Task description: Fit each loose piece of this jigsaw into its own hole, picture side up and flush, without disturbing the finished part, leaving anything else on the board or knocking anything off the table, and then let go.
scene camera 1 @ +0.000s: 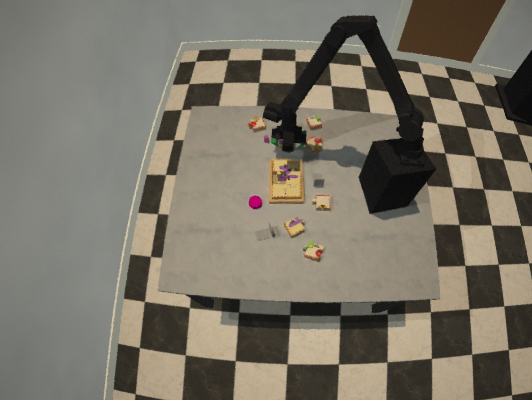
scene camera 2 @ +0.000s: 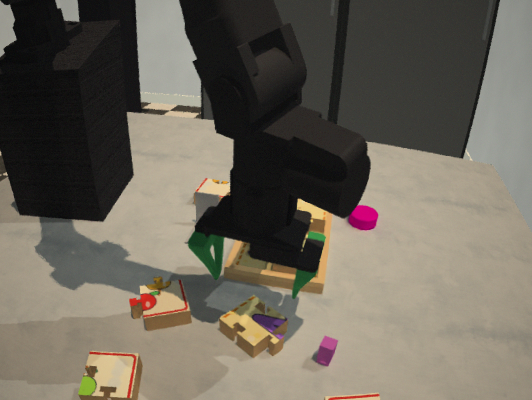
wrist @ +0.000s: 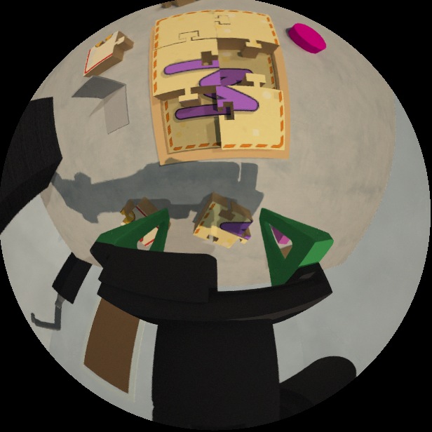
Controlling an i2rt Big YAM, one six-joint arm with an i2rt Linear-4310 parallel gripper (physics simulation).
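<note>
The jigsaw board is yellow with a purple figure. In the wrist view two holes show, one at the near left corner and one in the middle row at the right. A loose yellow-and-purple piece lies picture side up and turned askew on the table, off the board's near end. Another loose yellow-and-purple piece lies beyond the board's far end. My gripper is open and empty, above the table by the first piece, its green fingers wide apart.
Red-bordered pieces lie around the board. A magenta disc lies beside it. A small purple block lies near the first piece. A thin grey bracket stands beyond the board.
</note>
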